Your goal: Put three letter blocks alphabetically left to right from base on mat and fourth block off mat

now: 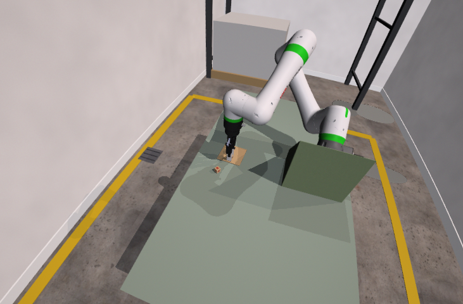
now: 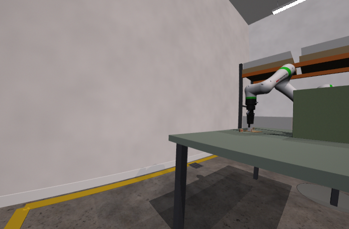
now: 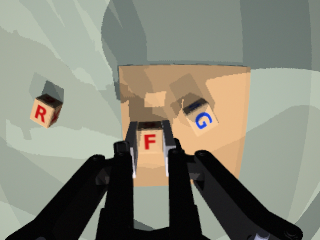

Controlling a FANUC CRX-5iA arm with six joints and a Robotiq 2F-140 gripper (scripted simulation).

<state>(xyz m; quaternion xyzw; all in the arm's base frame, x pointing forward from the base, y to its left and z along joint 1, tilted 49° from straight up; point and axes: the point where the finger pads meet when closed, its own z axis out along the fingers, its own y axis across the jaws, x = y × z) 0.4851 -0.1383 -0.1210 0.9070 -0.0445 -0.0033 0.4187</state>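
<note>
Right now my hand is 40 mm to the left of the tan mat and 40 mm above it. The rest, counted from my hand: R block (110 mm to the left, 40 mm ahead, 30 mm below).
</note>
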